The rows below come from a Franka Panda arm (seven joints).
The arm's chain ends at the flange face. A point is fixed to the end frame.
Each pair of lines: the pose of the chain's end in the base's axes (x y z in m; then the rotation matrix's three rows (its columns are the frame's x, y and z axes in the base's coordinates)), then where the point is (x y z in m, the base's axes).
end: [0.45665, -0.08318, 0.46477], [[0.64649, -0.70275, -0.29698], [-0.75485, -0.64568, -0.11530], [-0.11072, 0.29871, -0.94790]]
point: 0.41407 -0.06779 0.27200
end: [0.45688, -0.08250, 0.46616], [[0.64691, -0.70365, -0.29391], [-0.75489, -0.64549, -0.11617], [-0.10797, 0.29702, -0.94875]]
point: 0.41492 -0.06728 0.27324
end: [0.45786, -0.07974, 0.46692], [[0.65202, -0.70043, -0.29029], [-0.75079, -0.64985, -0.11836], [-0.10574, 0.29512, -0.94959]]
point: 0.41639 -0.06486 0.27387
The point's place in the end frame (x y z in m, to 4 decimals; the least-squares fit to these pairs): -0.0178 -0.0376 0.1936
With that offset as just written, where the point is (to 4 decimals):
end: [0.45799, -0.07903, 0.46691], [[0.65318, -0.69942, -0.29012], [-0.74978, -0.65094, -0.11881], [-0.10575, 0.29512, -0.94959]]
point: 0.4165 -0.0642 0.2739
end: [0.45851, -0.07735, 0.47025], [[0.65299, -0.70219, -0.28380], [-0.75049, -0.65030, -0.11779], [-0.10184, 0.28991, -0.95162]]
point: 0.4183 -0.0623 0.2769
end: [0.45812, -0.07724, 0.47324], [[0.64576, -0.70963, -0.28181], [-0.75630, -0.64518, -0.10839], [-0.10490, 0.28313, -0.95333]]
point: 0.4187 -0.0605 0.2799
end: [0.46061, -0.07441, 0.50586], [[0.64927, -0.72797, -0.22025], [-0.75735, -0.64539, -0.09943], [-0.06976, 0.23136, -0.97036]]
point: 0.4338 -0.0559 0.3105
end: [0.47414, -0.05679, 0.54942], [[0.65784, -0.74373, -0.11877], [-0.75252, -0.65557, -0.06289], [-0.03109, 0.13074, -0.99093]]
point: 0.4674 -0.0309 0.3532
